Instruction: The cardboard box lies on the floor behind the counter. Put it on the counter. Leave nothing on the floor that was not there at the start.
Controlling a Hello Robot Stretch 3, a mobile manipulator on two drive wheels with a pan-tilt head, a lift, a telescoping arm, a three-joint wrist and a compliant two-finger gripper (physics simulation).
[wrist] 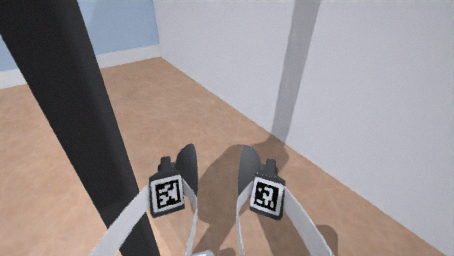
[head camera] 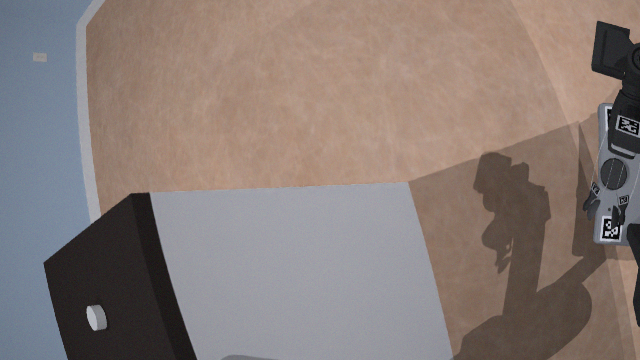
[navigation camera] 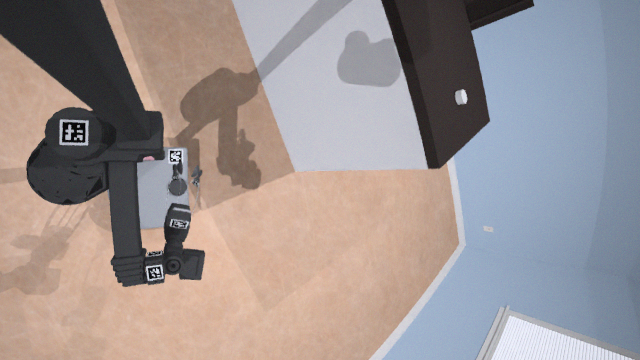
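Seen in the pictures: gripper, fingertip midpoint: (head camera: pixel 600 223) (navigation camera: pixel 189 163); robot's base at its link origin: (head camera: pixel 613 173) (navigation camera: pixel 176 185).
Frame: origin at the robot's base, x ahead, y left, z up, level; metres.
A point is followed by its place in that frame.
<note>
The counter (head camera: pixel 95 270) {x 0.833, y 0.221, z 0.910 m} (navigation camera: pixel 445 55) {x 0.754, y 0.451, z 0.910 m} has a dark top and a light grey side, which also fills the right of the wrist view. The cardboard box does not show on the floor in these views; the floor behind the counter is hidden. My gripper (head camera: pixel 604 211) {x 0.036, y 0.084, z 0.489 m} (navigation camera: pixel 186 173) {x 0.036, y 0.084, z 0.489 m} (wrist: pixel 218 162) {x 0.036, y 0.084, z 0.489 m} is open, its fingers apart with floor showing between them. It hangs over my grey base, apart from the counter's light side.
A small white cylinder (head camera: pixel 96 317) {x 0.809, y 0.307, z 0.933 m} (navigation camera: pixel 461 97) {x 0.809, y 0.308, z 0.932 m} stands on the counter top. A dark boxy edge (navigation camera: pixel 502 12) {x 1.946, y 1.259, z 0.877 m} juts out beyond the counter at the top. Blue walls (head camera: pixel 35 150) {x 2.811, y -0.015, z 0.447 m} (navigation camera: pixel 540 150) {x 2.701, y 0.246, z 0.963 m} lie beyond. My black mast (navigation camera: pixel 65 45) {x -0.058, y 0.116, z 1.100 m} (wrist: pixel 75 110) stands beside the gripper.
</note>
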